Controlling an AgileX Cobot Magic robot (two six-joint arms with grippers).
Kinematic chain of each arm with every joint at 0, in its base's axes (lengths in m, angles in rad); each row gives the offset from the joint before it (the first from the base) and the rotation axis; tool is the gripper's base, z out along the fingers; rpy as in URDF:
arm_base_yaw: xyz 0 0 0.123 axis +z
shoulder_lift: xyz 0 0 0 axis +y
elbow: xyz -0.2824 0 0.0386 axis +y
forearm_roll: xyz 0.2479 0 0.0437 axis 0.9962 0 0.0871
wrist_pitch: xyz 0 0 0 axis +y
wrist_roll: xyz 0.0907 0 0.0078 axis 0.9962 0 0.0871
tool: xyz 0 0 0 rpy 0 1.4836 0
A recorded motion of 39 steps. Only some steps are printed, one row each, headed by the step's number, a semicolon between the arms.
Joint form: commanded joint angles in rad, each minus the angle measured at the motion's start. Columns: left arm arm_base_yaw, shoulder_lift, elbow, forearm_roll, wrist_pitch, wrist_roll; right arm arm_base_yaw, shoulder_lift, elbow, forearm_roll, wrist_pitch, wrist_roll.
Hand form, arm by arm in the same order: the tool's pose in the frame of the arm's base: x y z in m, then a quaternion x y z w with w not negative. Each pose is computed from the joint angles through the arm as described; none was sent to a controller.
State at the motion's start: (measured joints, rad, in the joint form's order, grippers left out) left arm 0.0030 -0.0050 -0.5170 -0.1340 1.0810 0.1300; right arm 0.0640 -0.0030 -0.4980 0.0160 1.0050 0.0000
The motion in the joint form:
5: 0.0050 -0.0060 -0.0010 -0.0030 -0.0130 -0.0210; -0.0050 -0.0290 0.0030 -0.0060 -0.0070 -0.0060
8: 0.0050 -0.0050 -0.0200 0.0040 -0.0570 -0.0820; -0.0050 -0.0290 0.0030 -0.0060 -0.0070 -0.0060
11: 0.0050 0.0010 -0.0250 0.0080 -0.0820 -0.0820; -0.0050 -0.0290 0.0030 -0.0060 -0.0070 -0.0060
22: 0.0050 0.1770 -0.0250 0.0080 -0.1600 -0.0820; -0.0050 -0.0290 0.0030 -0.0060 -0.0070 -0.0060
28: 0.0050 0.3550 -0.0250 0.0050 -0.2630 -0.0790; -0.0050 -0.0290 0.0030 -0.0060 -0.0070 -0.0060
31: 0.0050 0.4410 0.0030 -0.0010 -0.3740 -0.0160; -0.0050 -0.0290 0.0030 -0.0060 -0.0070 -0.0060
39: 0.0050 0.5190 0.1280 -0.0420 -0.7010 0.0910; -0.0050 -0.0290 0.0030 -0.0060 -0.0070 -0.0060
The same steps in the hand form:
5: -0.0093 -0.0110 0.2821 0.04656 0.84426 -0.03726 0.53260; -0.0069 0.0004 0.2808 -0.02704 0.82854 0.01982 0.55893
8: -0.0099 -0.0102 0.2909 0.01941 0.82869 -0.04931 0.55720; -0.0069 0.0004 0.2808 -0.02704 0.82854 0.01982 0.55893
11: -0.0087 -0.0097 0.2944 0.01838 0.82209 -0.04707 0.56712; -0.0069 0.0004 0.2808 -0.02704 0.82854 0.01982 0.55893
22: 0.0249 -0.0089 0.2994 0.01093 0.84896 -0.04795 0.52617; -0.0069 0.0004 0.2808 -0.02704 0.82854 0.01982 0.55893
28: 0.0609 -0.0081 0.3000 0.00354 0.86812 -0.04811 0.49401; -0.0069 0.0004 0.2808 -0.02704 0.82854 0.01982 0.55893
31: 0.0820 -0.0073 0.2936 0.02296 0.86856 -0.03333 0.49393; -0.0069 0.0004 0.2808 -0.02704 0.82854 0.01982 0.55893
39: 0.1077 -0.0051 0.2714 0.03840 0.83579 -0.00931 0.54763; -0.0069 0.0004 0.2808 -0.02704 0.82854 0.01982 0.55893

